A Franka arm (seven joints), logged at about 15 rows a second.
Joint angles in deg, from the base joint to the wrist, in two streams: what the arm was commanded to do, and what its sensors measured. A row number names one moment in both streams.
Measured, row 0:
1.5 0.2 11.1 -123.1 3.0 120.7 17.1
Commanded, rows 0 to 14:
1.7 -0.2 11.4 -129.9 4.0 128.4 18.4
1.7 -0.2 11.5 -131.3 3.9 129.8 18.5
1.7 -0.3 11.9 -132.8 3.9 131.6 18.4
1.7 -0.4 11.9 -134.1 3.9 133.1 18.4
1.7 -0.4 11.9 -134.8 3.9 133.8 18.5
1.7 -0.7 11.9 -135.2 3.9 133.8 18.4
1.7 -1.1 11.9 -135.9 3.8 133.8 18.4
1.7 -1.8 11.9 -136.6 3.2 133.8 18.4
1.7 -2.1 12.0 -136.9 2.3 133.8 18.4
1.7 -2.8 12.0 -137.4 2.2 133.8 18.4
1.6 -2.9 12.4 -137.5 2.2 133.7 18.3
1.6 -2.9 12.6 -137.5 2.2 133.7 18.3
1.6 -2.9 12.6 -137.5 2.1 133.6 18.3
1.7 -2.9 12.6 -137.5 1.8 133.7 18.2
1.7 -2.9 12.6 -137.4 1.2 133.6 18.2
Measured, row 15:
1.5 -1.4 12.4 -136.1 2.6 132.8 17.3
